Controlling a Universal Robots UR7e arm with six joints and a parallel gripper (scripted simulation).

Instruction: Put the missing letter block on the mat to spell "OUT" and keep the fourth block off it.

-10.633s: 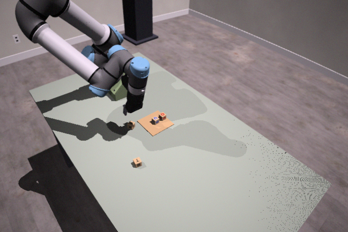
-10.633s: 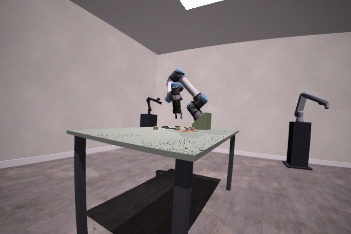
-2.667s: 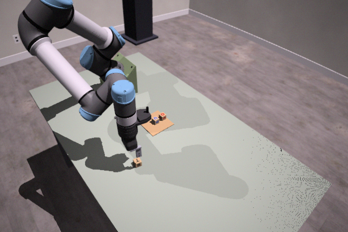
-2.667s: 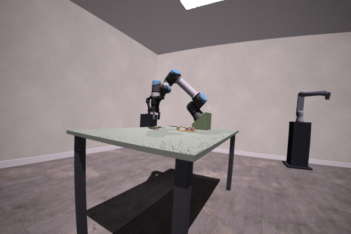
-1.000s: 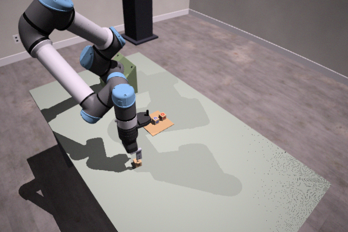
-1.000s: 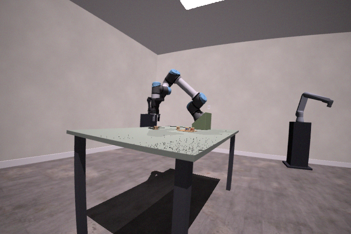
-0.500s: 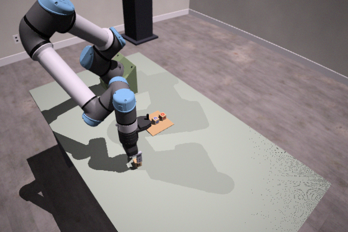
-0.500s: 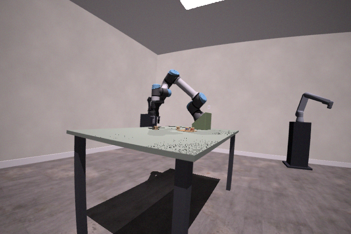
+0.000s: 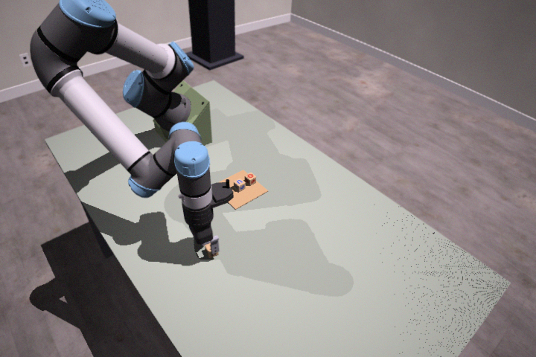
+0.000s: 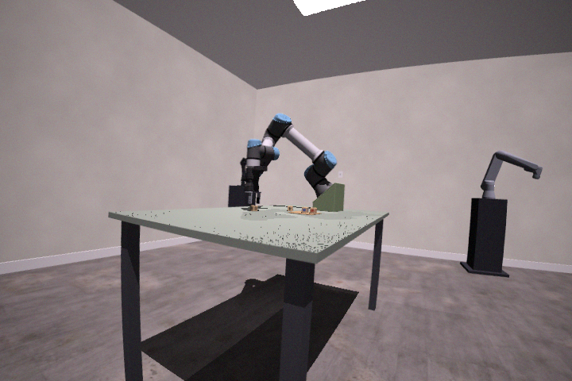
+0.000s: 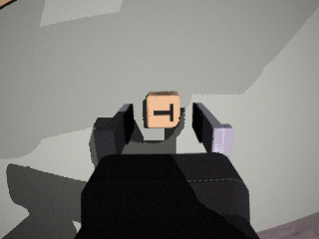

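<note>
The orange mat lies 150 mm behind my hand, 240 mm to the left of it and 60 mm below it. From my hand the other things lie so: block (210 mm behind, 120 mm to the left, 40 mm below).
</note>
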